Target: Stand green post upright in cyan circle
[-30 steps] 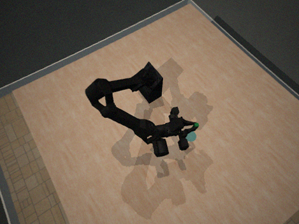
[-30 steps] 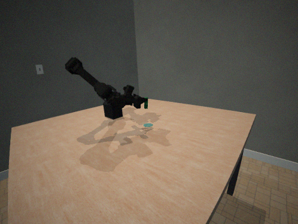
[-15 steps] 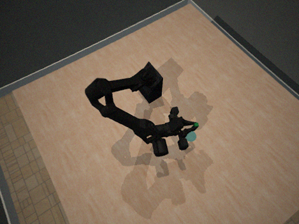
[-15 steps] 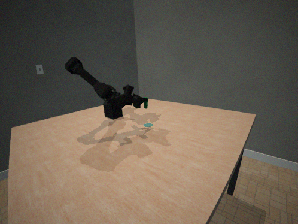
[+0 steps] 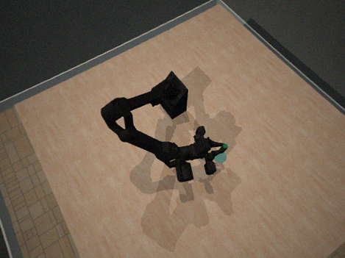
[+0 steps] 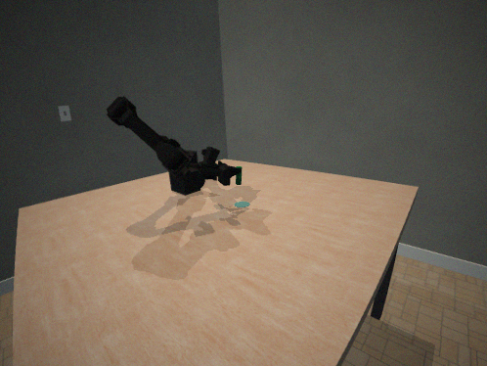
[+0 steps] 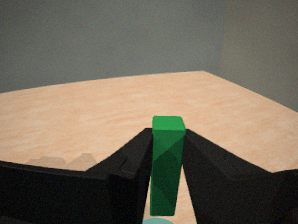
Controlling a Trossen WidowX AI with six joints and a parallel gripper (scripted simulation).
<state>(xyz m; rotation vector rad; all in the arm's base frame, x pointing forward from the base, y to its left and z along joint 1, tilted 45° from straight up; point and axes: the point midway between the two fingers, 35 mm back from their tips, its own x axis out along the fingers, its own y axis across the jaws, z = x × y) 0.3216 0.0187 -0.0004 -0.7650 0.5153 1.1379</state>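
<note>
My gripper is now 1 cm short of the cyan circle, 3 cm to the right of it and 14 cm above it. From my hand the other things lie so: green post (1 cm ahead, 3 cm to the left, 3 cm below).
</note>
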